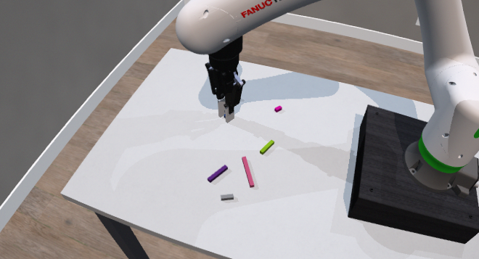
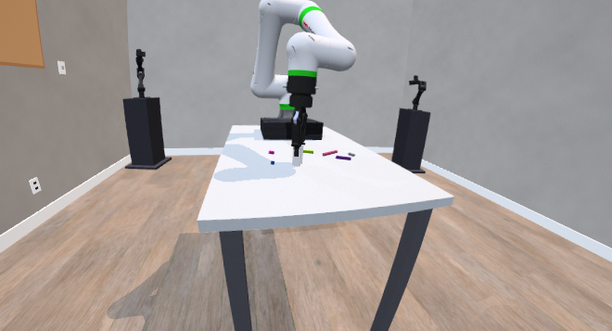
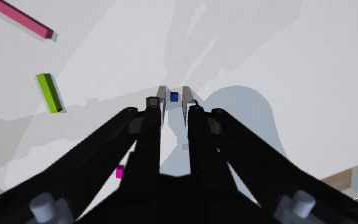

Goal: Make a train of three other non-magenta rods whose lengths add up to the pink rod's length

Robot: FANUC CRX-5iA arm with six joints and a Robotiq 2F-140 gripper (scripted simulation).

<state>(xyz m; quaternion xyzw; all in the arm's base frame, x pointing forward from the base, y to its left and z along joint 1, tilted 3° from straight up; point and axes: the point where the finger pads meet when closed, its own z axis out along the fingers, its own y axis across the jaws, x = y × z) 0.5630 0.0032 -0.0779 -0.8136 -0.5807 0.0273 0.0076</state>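
Right now my hand is 12 cm past the magenta rod, 9 cm to the left of it and 3 cm above it. Also, from my hand: lime rod 15 cm behind, 5 cm to the left, 3 cm below; then pink rod 14 cm behind, 15 cm to the left, 3 cm below; then purple rod 7 cm behind, 19 cm to the left, 3 cm below.
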